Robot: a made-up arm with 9 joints. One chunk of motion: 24 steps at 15 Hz.
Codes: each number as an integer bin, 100 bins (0 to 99) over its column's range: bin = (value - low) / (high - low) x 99, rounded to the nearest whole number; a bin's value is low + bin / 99 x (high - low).
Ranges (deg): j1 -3.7..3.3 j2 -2.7..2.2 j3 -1.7..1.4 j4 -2.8..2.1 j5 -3.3..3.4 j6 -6.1..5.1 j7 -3.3..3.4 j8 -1.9..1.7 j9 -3..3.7
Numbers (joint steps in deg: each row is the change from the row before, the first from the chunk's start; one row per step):
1: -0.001 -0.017 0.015 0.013 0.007 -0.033 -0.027 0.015 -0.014
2: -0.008 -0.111 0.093 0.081 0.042 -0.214 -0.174 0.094 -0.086
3: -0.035 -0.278 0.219 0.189 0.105 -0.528 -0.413 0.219 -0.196
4: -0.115 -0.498 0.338 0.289 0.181 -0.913 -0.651 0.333 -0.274
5: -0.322 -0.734 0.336 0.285 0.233 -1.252 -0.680 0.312 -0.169
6: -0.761 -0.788 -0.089 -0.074 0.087 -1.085 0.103 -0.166 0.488
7: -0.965 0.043 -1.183 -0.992 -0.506 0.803 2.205 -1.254 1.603
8: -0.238 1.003 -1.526 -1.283 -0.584 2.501 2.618 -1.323 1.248
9: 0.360 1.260 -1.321 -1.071 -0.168 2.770 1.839 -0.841 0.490
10: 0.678 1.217 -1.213 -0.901 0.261 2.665 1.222 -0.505 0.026
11: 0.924 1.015 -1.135 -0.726 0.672 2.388 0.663 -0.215 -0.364
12: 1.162 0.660 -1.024 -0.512 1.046 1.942 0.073 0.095 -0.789
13: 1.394 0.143 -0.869 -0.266 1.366 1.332 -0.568 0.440 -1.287
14: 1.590 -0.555 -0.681 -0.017 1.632 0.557 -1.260 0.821 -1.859
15: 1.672 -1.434 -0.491 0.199 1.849 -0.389 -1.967 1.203 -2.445
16: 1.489 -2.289 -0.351 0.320 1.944 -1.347 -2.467 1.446 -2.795
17: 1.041 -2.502 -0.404 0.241 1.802 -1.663 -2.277 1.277 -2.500
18: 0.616 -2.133 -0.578 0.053 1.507 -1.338 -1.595 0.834 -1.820
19: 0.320 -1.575 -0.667 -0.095 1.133 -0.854 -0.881 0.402 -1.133
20: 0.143 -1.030 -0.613 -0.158 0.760 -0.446 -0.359 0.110 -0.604
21: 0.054 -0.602 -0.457 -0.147 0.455 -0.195 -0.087 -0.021 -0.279
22: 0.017 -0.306 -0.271 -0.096 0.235 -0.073 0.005 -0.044 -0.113
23: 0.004 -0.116 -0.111 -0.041 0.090 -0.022 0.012 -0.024 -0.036
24: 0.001 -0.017 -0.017 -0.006 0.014 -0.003 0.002 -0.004 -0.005
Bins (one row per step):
1: 52 54 55 57 49 54 48 53 44
2: 52 52 57 58 49 52 46 55 43
3: 52 49 61 60 50 49 43 58 41
4: 51 44 65 62 51 46 39 61 40
5: 48 40 65 62 52 43 39 61 42
6: 42 39 51 55 50 44 50 48 52
7: 39 55 17 37 41 61 81 18 68
8: 49 75 6 31 40 76 87 16 63
9: 57 80 12 35 46 78 76 29 52
10: 62 79 16 38 53 77 67 38 45
11: 65 75 18 42 59 75 59 46 39
12: 69 68 22 46 64 71 50 55 33
13: 72 57 27 51 69 66 40 64 25
14: 75 43 33 56 73 59 30 75 17
15: 76 26 39 61 76 50 20 85 8
16: 73 8 43 63 77 42 12 92 3
17: 67 4 41 61 75 39 15 87 7
18: 61 11 36 58 71 42 25 75 17
19: 57 23 33 55 66 46 36 63 28
20: 54 34 35 53 60 50 43 55 35
21: 53 42 40 54 55 52 47 52 40
22: 53 48 46 55 52 53 49 51 43
23: 52 52 51 56 50 54 49 52 44
24: 52 54 54 56 49 54 49 52 44

